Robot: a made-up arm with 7 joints.
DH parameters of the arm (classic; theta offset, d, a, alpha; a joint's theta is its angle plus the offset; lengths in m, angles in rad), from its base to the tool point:
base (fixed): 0.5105 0 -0.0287 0
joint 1: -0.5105 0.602 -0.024 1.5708
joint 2: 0 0.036 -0.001 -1.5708
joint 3: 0 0.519 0.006 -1.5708
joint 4: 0 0.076 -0.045 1.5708
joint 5: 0 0.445 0.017 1.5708
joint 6: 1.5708 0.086 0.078 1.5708
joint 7: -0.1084 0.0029 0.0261 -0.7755
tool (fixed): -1.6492 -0.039 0 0
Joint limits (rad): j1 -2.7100..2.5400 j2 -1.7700..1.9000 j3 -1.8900..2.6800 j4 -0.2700..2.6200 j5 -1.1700..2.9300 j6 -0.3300..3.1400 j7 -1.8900..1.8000
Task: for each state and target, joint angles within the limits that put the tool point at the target. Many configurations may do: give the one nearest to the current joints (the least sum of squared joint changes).
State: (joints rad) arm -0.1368 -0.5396 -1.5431 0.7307 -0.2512 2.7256 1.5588
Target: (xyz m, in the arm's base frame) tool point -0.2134 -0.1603 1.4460
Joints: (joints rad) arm -0.1756 0.1237 -1.6338 0.6860 -0.3167 2.4796 1.6466
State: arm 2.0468 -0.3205 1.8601 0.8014 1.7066 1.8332 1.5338
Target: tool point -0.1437 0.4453 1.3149
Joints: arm 1.4550 -0.6542 1.8547 0.3991 1.6174 1.8962 1.4934
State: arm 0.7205 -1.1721 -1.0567 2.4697 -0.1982 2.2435 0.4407
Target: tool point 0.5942 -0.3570 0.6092
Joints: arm 0.1188 -1.2657 -1.2169 1.7969 -0.2927 1.8871 0.4966
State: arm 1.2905 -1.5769 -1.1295 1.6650 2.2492 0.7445 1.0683
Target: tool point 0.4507 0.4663 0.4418
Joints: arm 1.5880 -1.3540 -1.1665 1.5536 2.2295 0.7901 1.0586
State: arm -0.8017 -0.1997 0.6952 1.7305 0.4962 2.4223 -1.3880
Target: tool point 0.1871 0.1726 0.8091
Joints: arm -0.2411 -0.3028 1.0538 2.3343 0.6171 2.5108 -1.4627
